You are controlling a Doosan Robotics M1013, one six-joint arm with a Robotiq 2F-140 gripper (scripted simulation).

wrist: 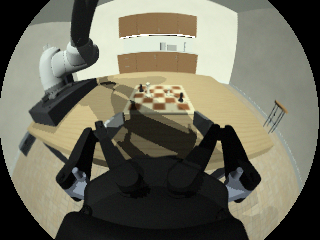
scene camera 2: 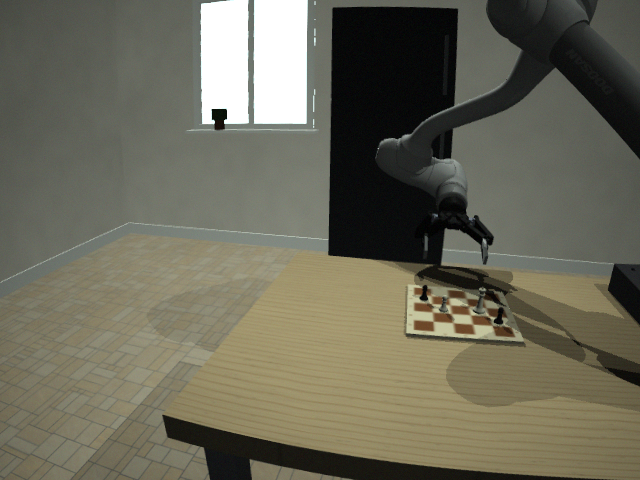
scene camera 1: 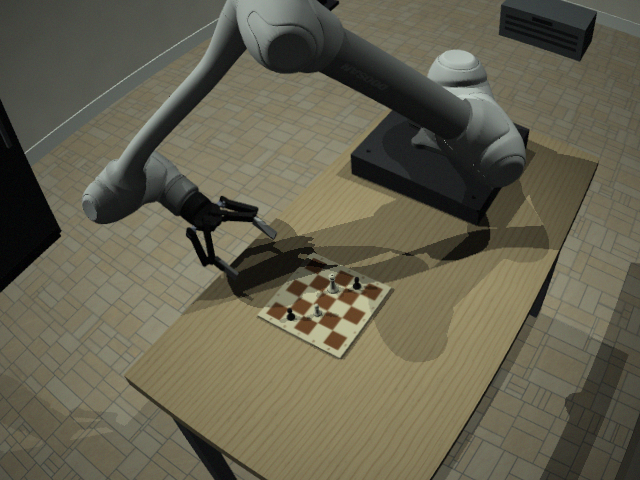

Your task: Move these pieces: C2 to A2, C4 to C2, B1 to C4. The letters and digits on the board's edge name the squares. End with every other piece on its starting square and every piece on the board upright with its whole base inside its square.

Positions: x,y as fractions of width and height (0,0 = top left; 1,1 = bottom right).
my gripper: wrist 0.50,0.49; scene camera 2 0.71,0.54; scene camera 1 0.40,0.53
small chessboard: wrist 0.50,0.43; scene camera 2 0.66,0.67; scene camera 1 0.54,0.66
